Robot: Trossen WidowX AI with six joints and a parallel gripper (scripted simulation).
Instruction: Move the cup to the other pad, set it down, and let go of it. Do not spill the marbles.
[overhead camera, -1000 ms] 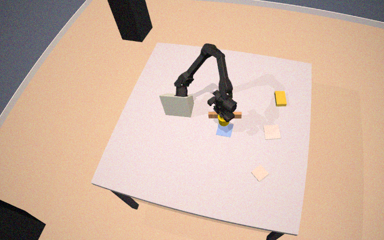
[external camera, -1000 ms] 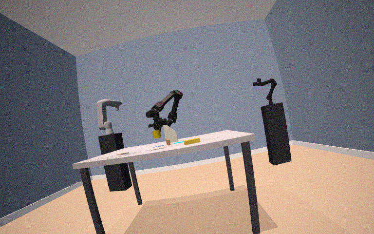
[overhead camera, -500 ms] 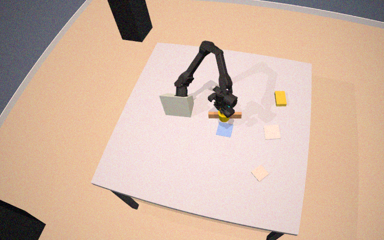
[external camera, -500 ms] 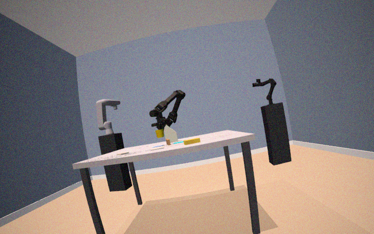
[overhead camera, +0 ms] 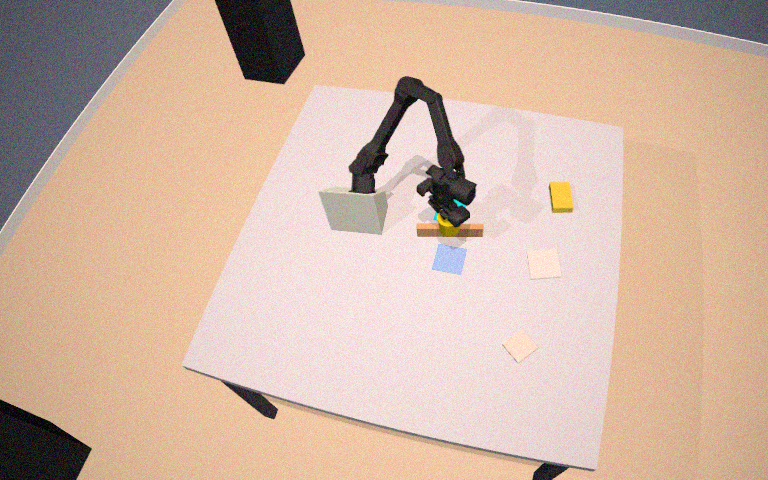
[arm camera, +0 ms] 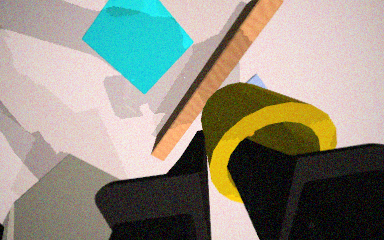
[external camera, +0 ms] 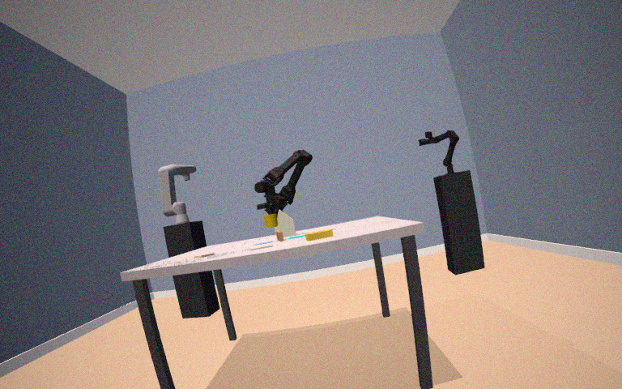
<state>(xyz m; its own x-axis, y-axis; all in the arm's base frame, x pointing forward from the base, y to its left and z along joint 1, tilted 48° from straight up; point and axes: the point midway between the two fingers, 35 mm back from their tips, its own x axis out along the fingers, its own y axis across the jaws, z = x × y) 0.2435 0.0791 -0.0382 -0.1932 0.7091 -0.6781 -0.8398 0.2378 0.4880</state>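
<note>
Right now my gripper tip is 12 cm above the cyan pad, 10 cm to the right of it and 1 cm past it. The rest, counted from my gripper tip: yellow cup: 2 cm to the right, 2 cm ahead; low brown bar: 9 cm below, 2 cm ahead, 1 cm to the left.
</note>
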